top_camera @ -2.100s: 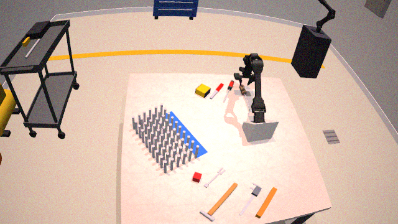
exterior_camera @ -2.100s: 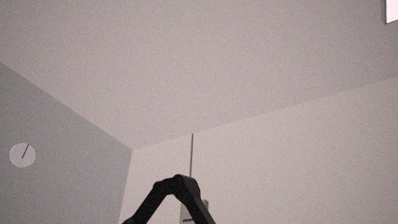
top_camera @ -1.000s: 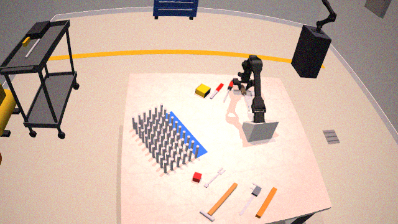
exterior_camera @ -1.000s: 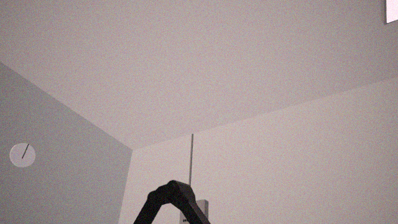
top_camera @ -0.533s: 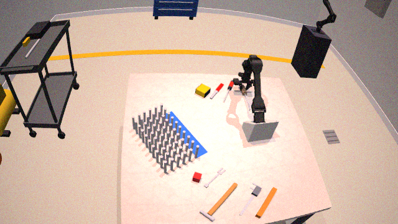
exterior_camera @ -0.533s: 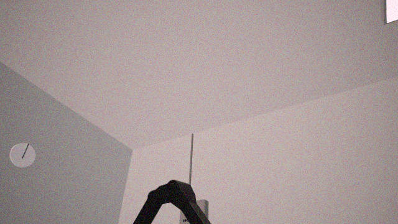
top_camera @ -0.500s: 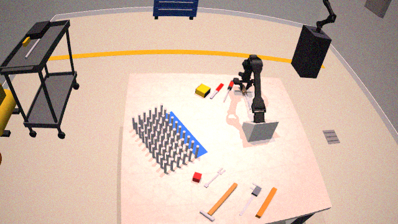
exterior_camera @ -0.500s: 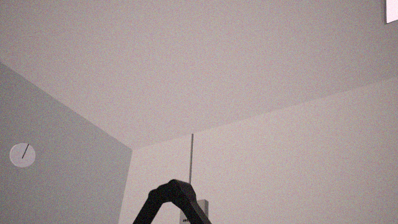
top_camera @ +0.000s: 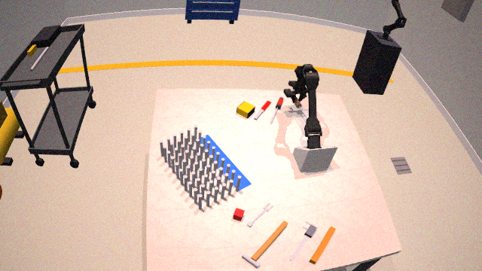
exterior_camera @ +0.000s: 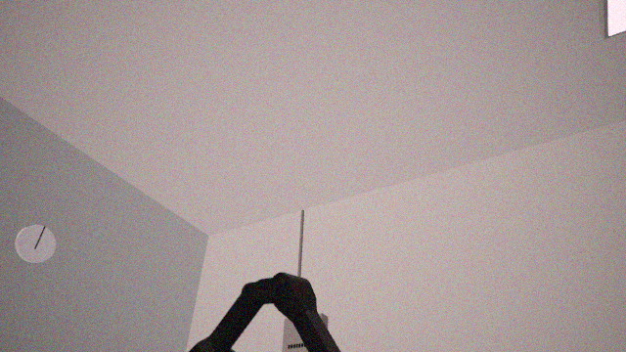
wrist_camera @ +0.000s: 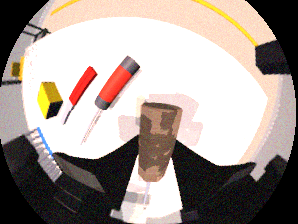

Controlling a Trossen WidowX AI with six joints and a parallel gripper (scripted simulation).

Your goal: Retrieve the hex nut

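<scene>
The brown-handled screwdriver is 11 cm to the left of my gripper tip, 1 cm behind it and 1 cm above it. Also, from my gripper tip: blue taped strip (51 cm ahead, 37 cm to the left, 7 cm below); then yellow block (32 cm ahead, 4 cm below, 1 cm to the left); then fork-ended tool (72 cm to the left, 39 cm ahead, 6 cm below).
</scene>
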